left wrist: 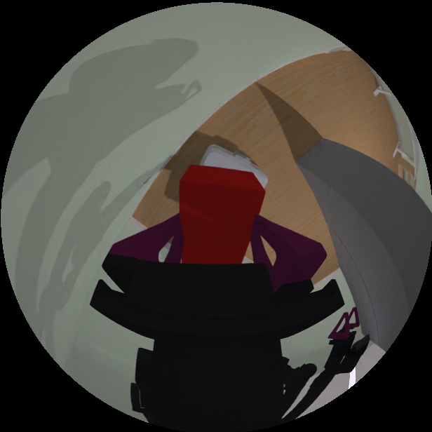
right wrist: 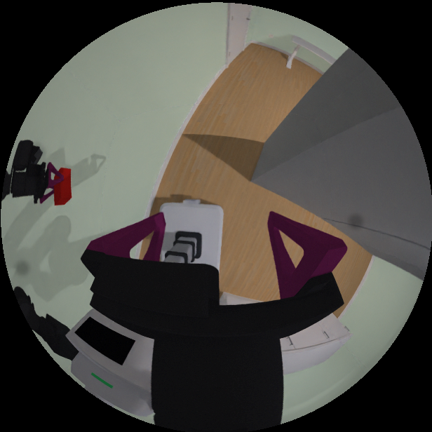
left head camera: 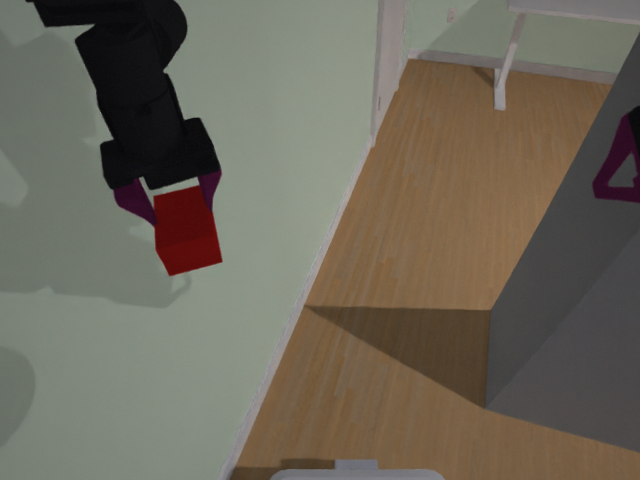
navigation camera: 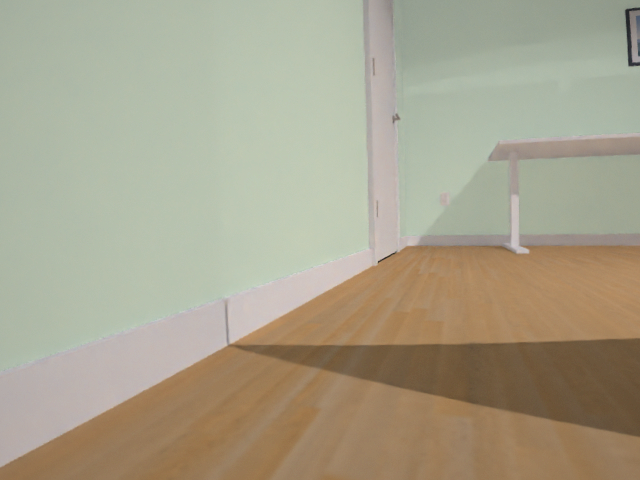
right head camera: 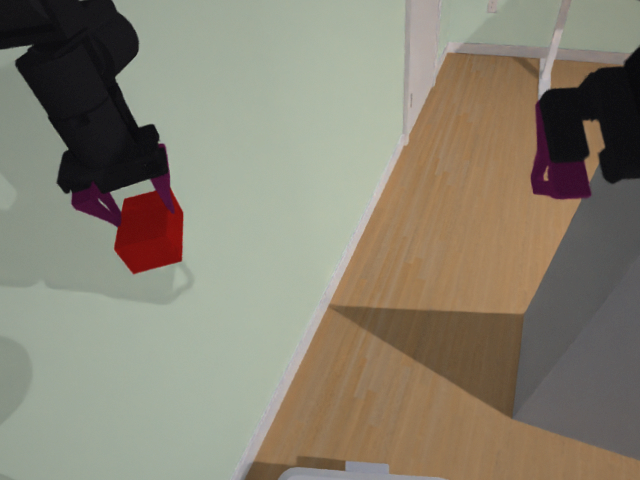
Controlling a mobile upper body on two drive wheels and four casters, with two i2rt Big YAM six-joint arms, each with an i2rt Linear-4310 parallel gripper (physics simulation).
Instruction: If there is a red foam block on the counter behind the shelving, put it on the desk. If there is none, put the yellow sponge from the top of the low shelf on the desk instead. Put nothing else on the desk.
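Places are measured from the left arm's base along level axes (x left, y back, z up), in centimetres.
Where they show: left gripper, between the fingertips: (left head camera: 184,217) (right head camera: 149,219); right gripper, between the fingertips: (right head camera: 595,181).
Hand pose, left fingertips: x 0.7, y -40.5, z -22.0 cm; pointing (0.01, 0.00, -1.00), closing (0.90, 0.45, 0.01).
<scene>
Each offset is from my left fingertips to the top centre of the thing. "spot": to the spot under its first point.
A red foam block @(dx -0.3, dy +0.9, dz +1.5 cm) (left head camera: 186,227) (right head camera: 149,232) (left wrist: 220,215) (right wrist: 63,186) is held up in the air in front of the green wall. My left gripper (left head camera: 181,214) (right head camera: 146,217) is shut on it, one purple finger on each side. My right gripper (right wrist: 216,217) is open and empty; parts of its purple fingers show at the right of both head views. A white desk (left head camera: 578,9) (navigation camera: 568,146) with white legs stands far off against the back wall; the objects on its top, if any, cannot be made out. The yellow sponge does not show.
A tall grey panel, probably shelving @(spot: dx -75.2, dy -20.6, dz -46.2 cm) (left head camera: 573,289) (right head camera: 584,330) (left wrist: 370,210) (right wrist: 345,150), stands close on the right. A green wall (left head camera: 289,129) (navigation camera: 180,155) runs along the left. A wooden floor aisle (left head camera: 423,206) lies between them, with a door (navigation camera: 383,155) at its far end.
</scene>
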